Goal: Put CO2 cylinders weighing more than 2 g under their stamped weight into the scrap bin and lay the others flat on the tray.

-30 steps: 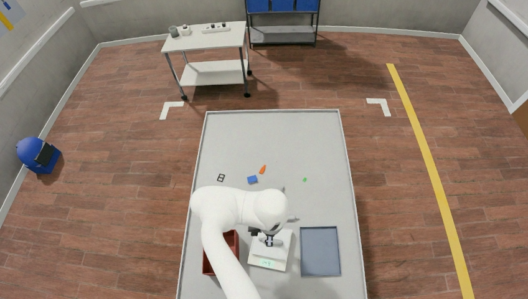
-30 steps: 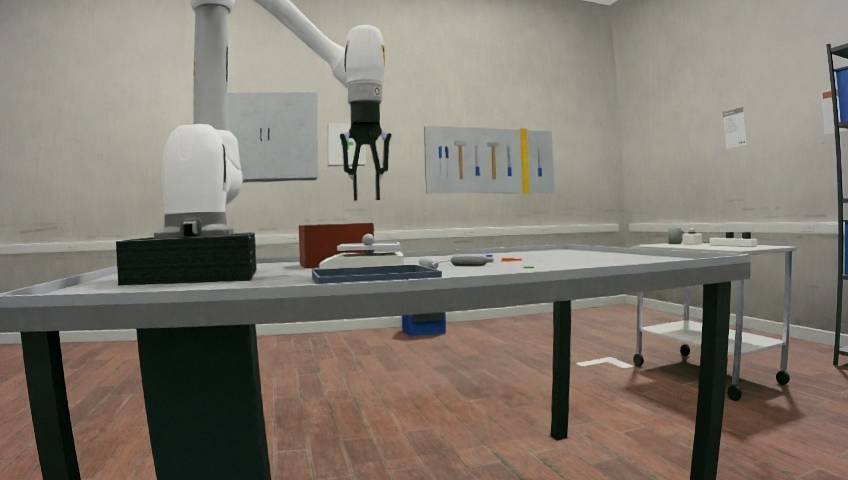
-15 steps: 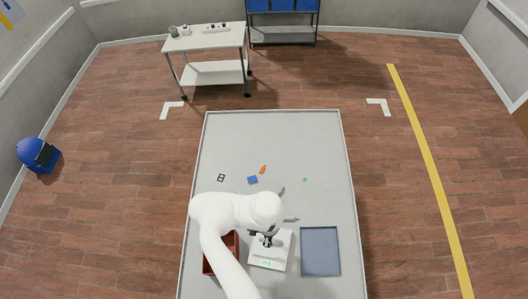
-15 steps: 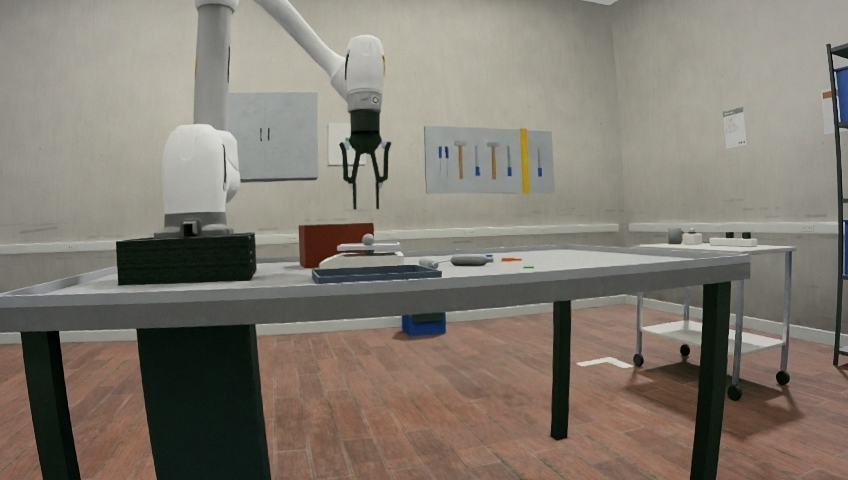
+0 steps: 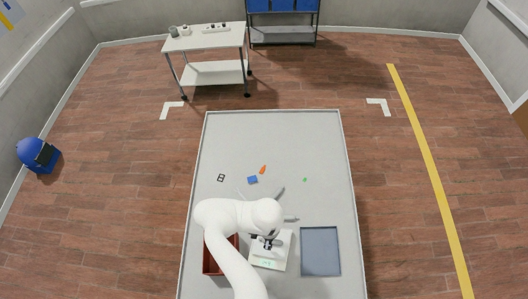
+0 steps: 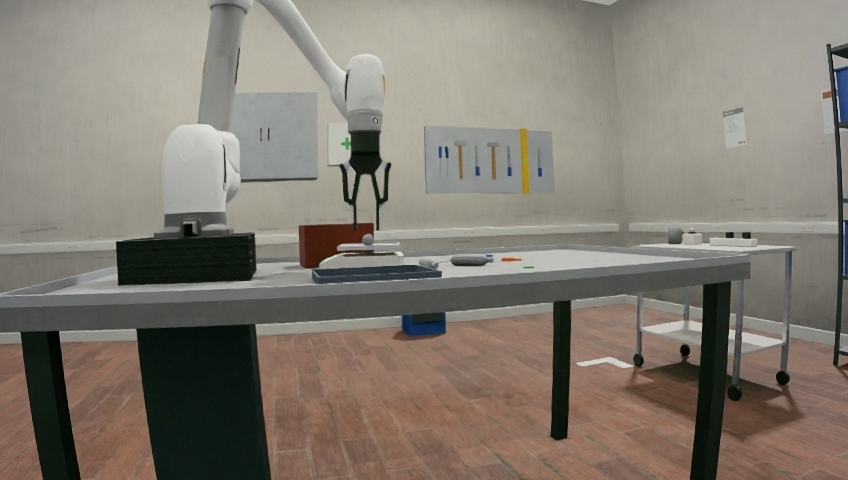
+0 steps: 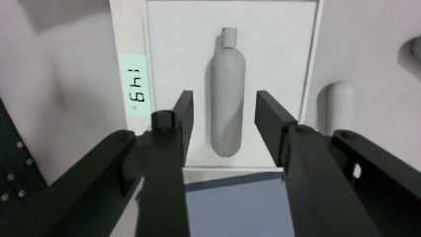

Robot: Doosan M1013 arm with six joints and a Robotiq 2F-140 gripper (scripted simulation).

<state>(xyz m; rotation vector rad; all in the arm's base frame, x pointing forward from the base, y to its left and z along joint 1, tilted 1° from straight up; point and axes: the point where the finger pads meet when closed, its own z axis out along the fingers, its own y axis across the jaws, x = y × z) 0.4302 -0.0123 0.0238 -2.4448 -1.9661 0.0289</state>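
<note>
The scale platform is 80 mm below my hand and 10 mm ahead of it. From my hand the other things lie so: grey CO2 cylinder 140 mm ahead, 120 mm below, 110 mm to the right; scale 90 mm below; red scrap bin 230 mm to the left, 100 mm below, 50 mm behind.
</note>
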